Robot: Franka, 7 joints.
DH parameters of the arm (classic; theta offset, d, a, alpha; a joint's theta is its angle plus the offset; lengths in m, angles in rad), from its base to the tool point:
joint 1: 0 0.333 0 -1.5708
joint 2: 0 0 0 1.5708
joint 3: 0 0.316 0.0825 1.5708
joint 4: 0 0 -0.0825 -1.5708
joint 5: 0 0.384 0 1.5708
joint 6: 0 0 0.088 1.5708
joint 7: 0 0.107 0 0
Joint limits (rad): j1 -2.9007..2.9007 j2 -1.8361..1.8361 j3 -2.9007..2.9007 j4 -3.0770..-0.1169 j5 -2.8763..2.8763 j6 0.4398..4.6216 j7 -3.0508..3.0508
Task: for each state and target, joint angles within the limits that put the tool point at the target. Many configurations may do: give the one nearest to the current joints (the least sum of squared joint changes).
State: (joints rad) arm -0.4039 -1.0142 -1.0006 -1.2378 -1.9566 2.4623 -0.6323
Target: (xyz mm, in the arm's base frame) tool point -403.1 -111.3 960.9
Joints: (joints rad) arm -0.6747 -1.1542 -0.6529 -1.3991 -1.9642 2.6060 -0.6323
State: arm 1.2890 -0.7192 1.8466 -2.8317 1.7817 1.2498 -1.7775
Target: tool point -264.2 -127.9 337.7
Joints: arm 1.2693 0.0255 1.8472 -2.8793 1.6285 0.6485 -1.7775
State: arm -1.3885 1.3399 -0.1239 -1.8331 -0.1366 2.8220 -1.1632
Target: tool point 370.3 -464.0 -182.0
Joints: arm -1.0563 1.5198 0.1557 -1.3578 -0.1517 2.8734 -1.1632
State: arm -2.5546 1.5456 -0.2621 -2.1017 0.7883 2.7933 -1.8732
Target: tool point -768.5 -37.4 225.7
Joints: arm -2.6642 1.0221 -0.5378 -1.3727 0.7381 2.9076 -1.8732
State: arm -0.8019 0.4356 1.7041 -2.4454 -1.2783 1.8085 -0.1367
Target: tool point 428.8 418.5 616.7
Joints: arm -0.6883 0.3966 1.7555 -1.7666 -1.3855 1.9895 -0.1367
